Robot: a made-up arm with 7 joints.
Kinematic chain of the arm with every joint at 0, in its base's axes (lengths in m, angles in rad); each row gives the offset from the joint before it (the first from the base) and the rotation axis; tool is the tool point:
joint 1: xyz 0 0 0.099 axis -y
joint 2: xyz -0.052 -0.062 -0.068 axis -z
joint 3: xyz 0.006 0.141 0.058 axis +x
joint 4: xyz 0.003 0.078 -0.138 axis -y
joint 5: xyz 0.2 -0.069 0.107 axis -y
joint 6: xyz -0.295 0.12 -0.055 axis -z
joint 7: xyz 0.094 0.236 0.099 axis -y
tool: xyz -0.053 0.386 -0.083
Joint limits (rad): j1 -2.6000..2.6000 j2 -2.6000..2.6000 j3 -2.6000..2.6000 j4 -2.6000..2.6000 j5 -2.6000..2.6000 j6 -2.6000..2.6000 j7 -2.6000..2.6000
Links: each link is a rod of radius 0.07 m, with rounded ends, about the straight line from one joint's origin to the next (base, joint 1, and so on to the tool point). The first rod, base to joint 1, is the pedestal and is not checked.
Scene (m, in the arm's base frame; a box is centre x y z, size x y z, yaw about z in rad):
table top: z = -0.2
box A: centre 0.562 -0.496 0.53 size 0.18 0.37 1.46 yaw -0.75
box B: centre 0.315 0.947 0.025 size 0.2 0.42 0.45 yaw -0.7
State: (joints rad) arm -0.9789 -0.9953 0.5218 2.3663 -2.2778 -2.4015 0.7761
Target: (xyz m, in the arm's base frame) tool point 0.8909 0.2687 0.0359
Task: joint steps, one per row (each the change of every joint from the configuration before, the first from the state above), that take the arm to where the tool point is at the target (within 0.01 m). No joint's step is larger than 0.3 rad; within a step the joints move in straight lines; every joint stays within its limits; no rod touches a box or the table.
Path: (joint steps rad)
1: -0.0491 -0.0740 -0.2270 -0.1483 -0.0687 0.2671 -0.0286
2: -0.0491 -0.0741 -0.2271 -0.1483 -0.0687 0.2672 -0.0286
3: -0.0491 -0.0740 -0.2270 -0.1483 -0.0686 0.2671 -0.0286
4: -0.0491 -0.0740 -0.2271 -0.1483 -0.0687 0.2672 -0.0286
5: 0.0507 0.1166 0.1593 -0.2335 -0.0119 -0.0581 -0.0017
6: 0.0507 0.1167 0.1592 -0.2334 -0.0119 -0.0580 -0.0018
7: 0.0507 0.1166 0.1593 -0.2335 -0.0118 -0.0580 -0.0017
8: 0.0506 0.1167 0.1593 -0.2334 -0.0119 -0.0581 -0.0017
9: -0.1972 -0.2354 0.0444 -0.0960 0.0000 -0.2265 0.1282
10: -0.1973 -0.2354 0.0444 -0.0959 0.0000 -0.2265 0.1283

